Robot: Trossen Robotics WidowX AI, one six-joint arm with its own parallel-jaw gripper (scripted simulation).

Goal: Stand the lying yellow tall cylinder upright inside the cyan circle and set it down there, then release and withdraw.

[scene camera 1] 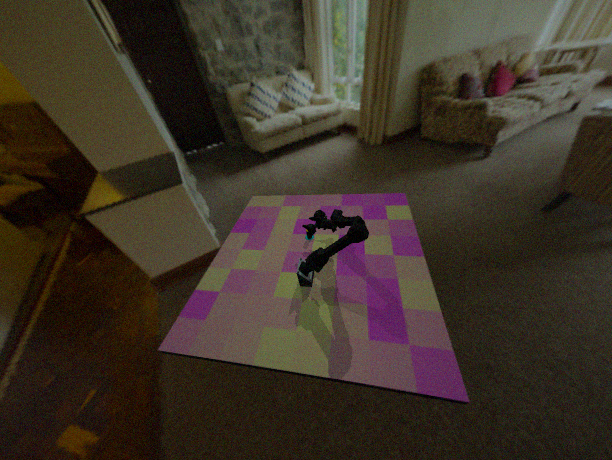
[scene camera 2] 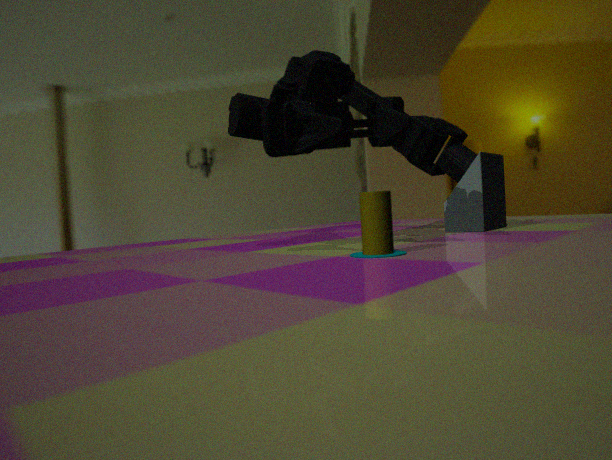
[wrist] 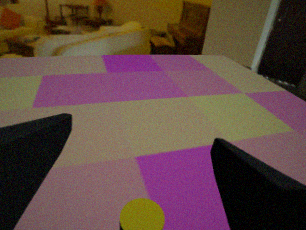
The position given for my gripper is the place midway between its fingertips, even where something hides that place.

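Note:
My gripper (scene camera 2: 377, 123), also (wrist: 143, 134): open, holding nothing.

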